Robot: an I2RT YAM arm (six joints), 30 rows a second.
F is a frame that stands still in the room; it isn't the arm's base.
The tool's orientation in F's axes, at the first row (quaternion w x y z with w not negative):
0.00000 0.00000 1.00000 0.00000
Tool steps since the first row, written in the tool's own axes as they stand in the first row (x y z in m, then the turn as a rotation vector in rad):
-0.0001 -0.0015 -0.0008 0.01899 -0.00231 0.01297
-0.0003 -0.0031 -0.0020 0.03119 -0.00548 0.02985
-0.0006 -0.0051 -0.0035 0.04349 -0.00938 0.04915
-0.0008 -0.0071 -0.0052 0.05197 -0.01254 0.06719
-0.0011 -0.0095 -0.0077 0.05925 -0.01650 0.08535
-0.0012 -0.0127 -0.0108 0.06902 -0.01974 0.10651
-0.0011 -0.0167 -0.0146 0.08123 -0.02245 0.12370
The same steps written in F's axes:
0.0001 -0.0015 0.0008 -0.01899 -0.00231 -0.01297
0.0003 -0.0031 0.0020 -0.03119 -0.00548 -0.02985
0.0006 -0.0051 0.0035 -0.04349 -0.00938 -0.04915
0.0008 -0.0071 0.0052 -0.05197 -0.01254 -0.06719
0.0011 -0.0095 0.0077 -0.05925 -0.01650 -0.08535
0.0012 -0.0127 0.0108 -0.06902 -0.01974 -0.10651
0.0011 -0.0167 0.0146 -0.08123 -0.02245 -0.12370

